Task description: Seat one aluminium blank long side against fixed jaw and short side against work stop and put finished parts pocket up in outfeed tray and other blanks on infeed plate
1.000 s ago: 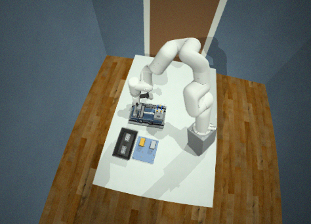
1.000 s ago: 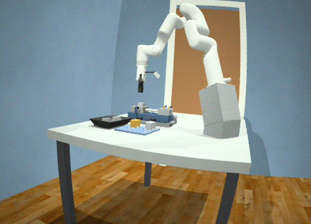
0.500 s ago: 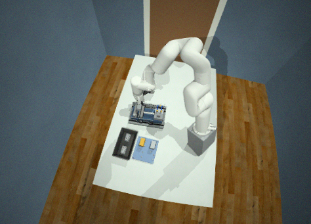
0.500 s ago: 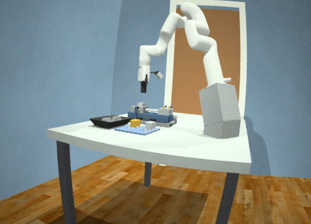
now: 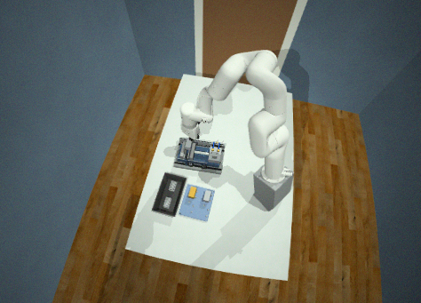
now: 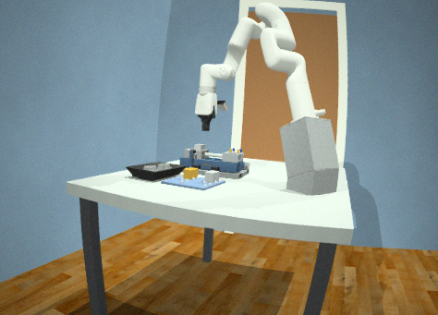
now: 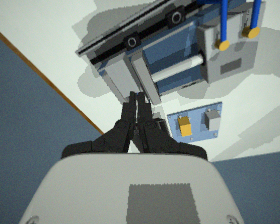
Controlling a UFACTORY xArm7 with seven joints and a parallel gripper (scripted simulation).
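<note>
The fixed jaw is 12 cm below my hand, 5 cm ahead of it and 4 cm to the left of it. From my hand the other things lie so: vise: 16 cm below, 5 cm behind, 2 cm to the left; hosed end block: 15 cm behind, 12 cm below, 1 cm to the left; grey rail: 16 cm below, 7 cm to the right, 4 cm behind.
</note>
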